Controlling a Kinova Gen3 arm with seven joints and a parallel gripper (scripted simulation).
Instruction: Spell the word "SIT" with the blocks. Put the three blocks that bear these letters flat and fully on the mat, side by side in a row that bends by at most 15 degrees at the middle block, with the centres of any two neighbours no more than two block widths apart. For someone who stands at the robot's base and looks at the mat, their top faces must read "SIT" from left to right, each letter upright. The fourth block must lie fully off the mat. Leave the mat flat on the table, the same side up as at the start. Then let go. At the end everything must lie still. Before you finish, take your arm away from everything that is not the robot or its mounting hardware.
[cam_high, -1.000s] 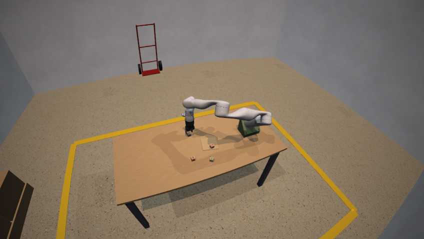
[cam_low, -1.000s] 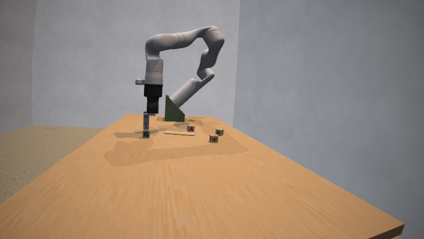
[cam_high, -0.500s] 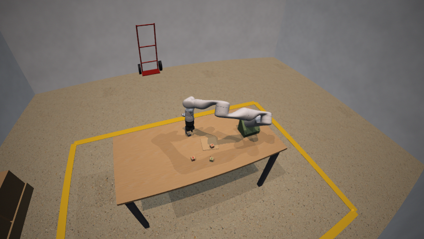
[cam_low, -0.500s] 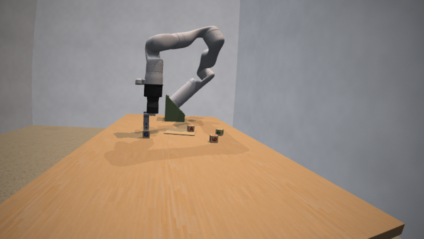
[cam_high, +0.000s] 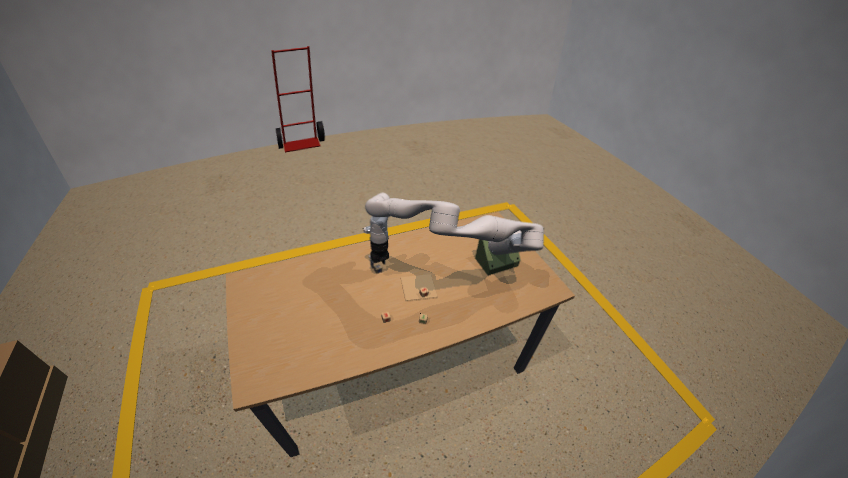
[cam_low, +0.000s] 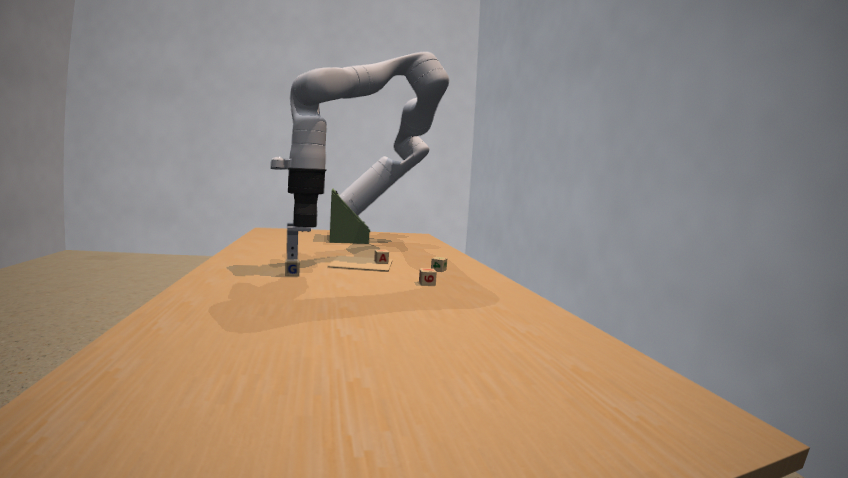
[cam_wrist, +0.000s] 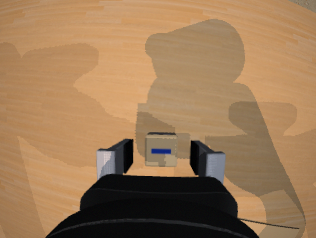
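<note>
My hand is 40 mm above the blue-marked block. The rest, counted from my hand: green-marked block (60 mm behind, 340 mm to the left, 40 mm below); then tan mat (130 mm behind, 170 mm to the left, 50 mm below); then E block (80 mm ahead, 270 mm to the left, 40 mm below).
</note>
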